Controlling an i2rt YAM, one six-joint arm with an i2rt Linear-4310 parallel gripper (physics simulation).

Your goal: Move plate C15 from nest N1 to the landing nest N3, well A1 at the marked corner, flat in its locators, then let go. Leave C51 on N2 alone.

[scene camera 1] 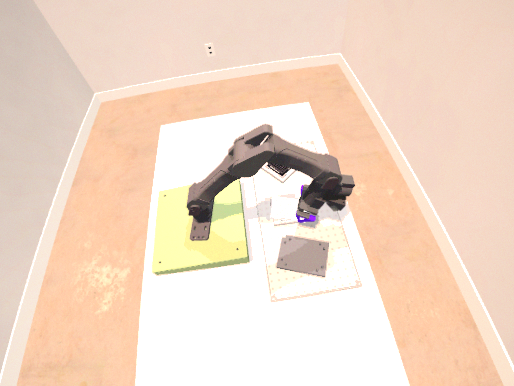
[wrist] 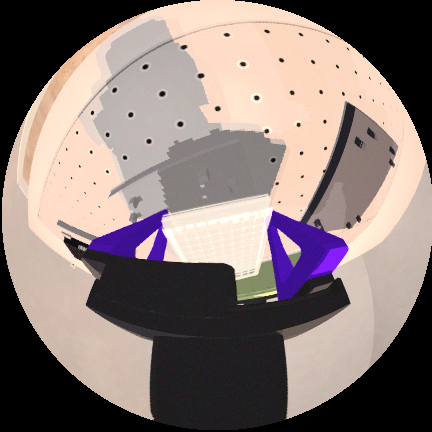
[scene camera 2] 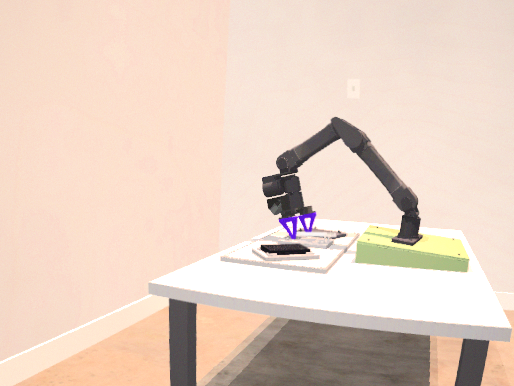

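My gripper [scene camera 1: 301, 205] [scene camera 2: 301, 233] [wrist: 217, 214] is shut on a pale, clear well plate [scene camera 1: 284, 207] [wrist: 217, 242], gripping it by two opposite sides. The plate looks about level, low over the pale middle nest [scene camera 1: 278, 224] [scene camera 2: 325, 244]. Any gap or contact between them is hidden, and the marked corner and well A1 cannot be made out. A black well plate [scene camera 1: 280, 168] [scene camera 2: 285, 248] sits in another pale nest [scene camera 1: 283, 179] [scene camera 2: 287, 257], apart from the gripper. A dark grey nest [scene camera 1: 303, 256] [wrist: 360, 175] with small corner pegs bears no plate. No labels are readable.
The nests stand on a pale perforated board [scene camera 1: 345, 272] [scene camera 2: 240, 257] on the white table [scene camera 1: 210, 325] [scene camera 2: 400, 300]. The arm's base is on a yellow-green block [scene camera 1: 175, 250] [scene camera 2: 412, 260] beside the board. The arm's shadow falls over the middle nest.
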